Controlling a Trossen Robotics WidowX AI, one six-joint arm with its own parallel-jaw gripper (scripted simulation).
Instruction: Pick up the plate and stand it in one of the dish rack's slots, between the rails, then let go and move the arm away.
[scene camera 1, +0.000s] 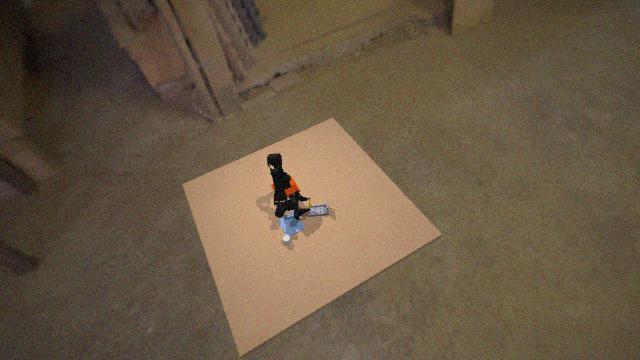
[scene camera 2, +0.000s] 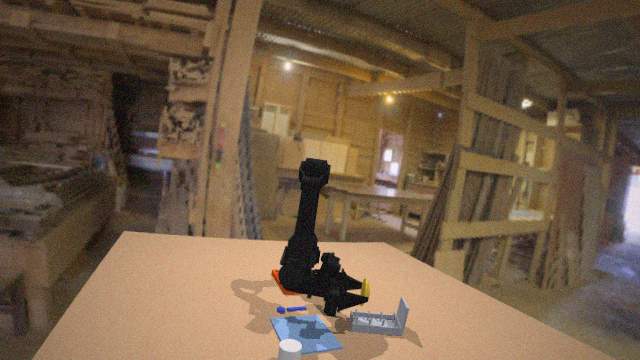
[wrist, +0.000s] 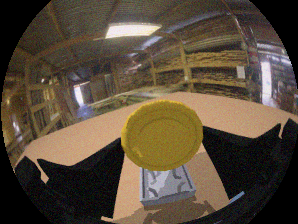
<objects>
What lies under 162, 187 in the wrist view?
A grey dish rack.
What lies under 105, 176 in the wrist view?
My gripper.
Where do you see a grey dish rack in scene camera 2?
362, 322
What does my gripper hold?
A yellow plate.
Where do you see my gripper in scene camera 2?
367, 292
</objects>
